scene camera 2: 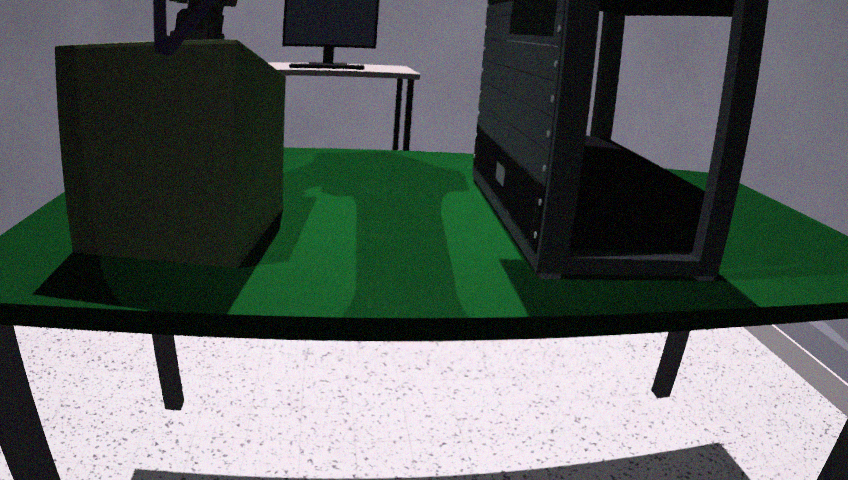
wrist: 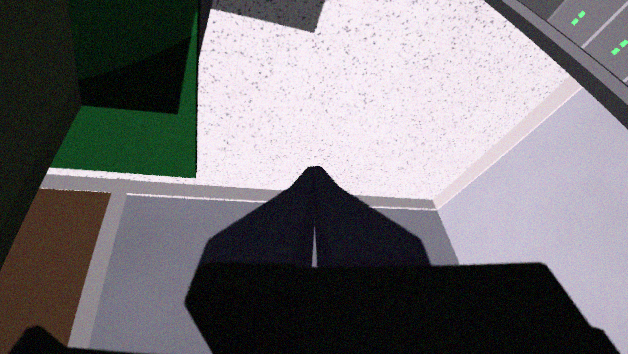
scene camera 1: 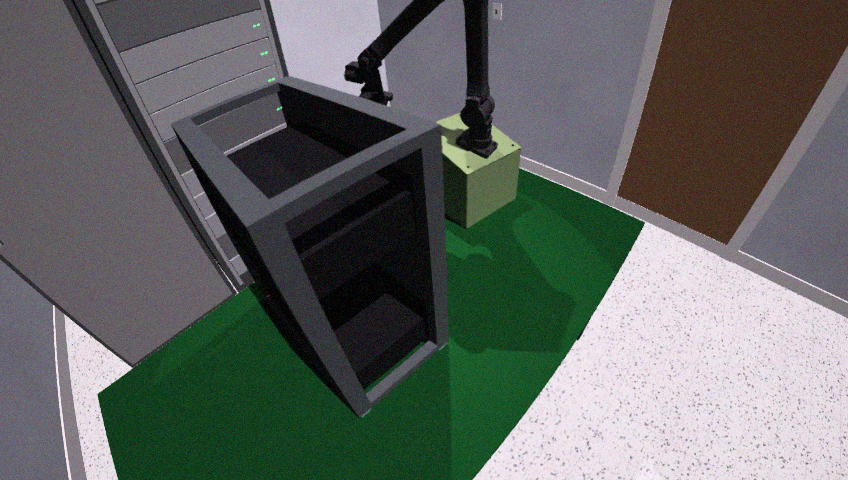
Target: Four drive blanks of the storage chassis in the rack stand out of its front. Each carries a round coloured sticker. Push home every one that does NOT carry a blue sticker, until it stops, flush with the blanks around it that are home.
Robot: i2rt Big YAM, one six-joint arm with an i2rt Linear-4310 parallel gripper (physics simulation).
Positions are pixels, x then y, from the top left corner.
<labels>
open-frame rack: scene camera 2 554,188; scene camera 1 339,217; not seen in the wrist view (out of frame)
</labels>
